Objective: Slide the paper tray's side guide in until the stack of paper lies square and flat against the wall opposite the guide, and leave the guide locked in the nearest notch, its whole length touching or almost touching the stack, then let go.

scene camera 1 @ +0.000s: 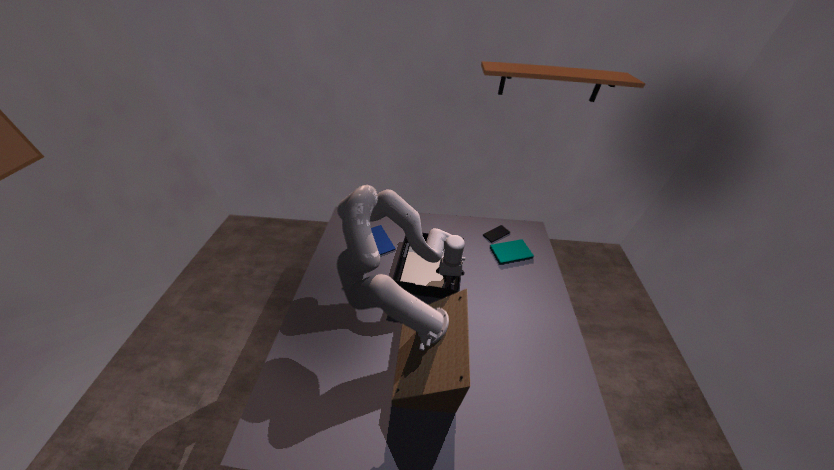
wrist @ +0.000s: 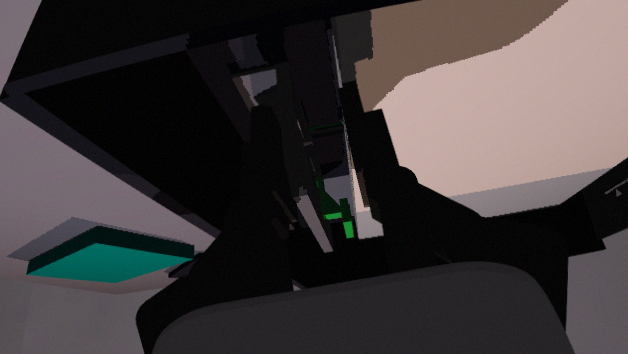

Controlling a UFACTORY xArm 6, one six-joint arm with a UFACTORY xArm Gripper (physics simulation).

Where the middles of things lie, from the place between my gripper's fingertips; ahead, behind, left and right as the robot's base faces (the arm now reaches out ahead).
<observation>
I see the side guide (wrist: 274,86) 5 cm ahead of my hand. From my hand the other things lie so: teal pad (scene camera 1: 512,251) 31 cm to the right, 29 cm ahead, 4 cm below; pale paper stack (scene camera 1: 417,270) 12 cm to the left, 8 cm ahead, 2 cm below.
</observation>
